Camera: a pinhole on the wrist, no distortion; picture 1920 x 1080 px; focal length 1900.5 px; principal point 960.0 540.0 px. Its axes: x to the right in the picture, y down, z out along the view. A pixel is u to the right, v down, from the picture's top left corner.
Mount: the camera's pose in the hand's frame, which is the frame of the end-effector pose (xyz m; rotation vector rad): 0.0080 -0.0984 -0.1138 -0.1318 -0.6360 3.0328
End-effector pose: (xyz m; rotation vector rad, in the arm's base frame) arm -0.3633 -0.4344 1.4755 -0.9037 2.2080 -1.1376
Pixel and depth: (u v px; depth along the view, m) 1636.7 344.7 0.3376
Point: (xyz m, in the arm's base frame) -0.0710 -0.5153 1.5505
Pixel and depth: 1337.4 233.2 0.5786
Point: 0.1182 -0.6472 1.4590
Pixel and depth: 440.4 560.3 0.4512
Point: -0.1202 -0.7824 1.5458
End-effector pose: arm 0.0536 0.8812 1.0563 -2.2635 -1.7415 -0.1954
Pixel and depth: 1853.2 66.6 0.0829
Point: -0.0606 0.8623 1.0922
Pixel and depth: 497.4 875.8 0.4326
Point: -0.2772 1.1064 0.8775
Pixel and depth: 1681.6 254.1 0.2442
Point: -0.1327 0.8553 0.9375
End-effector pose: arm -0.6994 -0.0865 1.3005 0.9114 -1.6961 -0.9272
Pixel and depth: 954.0 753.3 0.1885
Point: -0.7148 -0.1533 1.1131
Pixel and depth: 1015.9 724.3 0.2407
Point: -0.7522 -0.1441 1.0770
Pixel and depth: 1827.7 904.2 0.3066
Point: -0.7428 -0.0369 0.9690
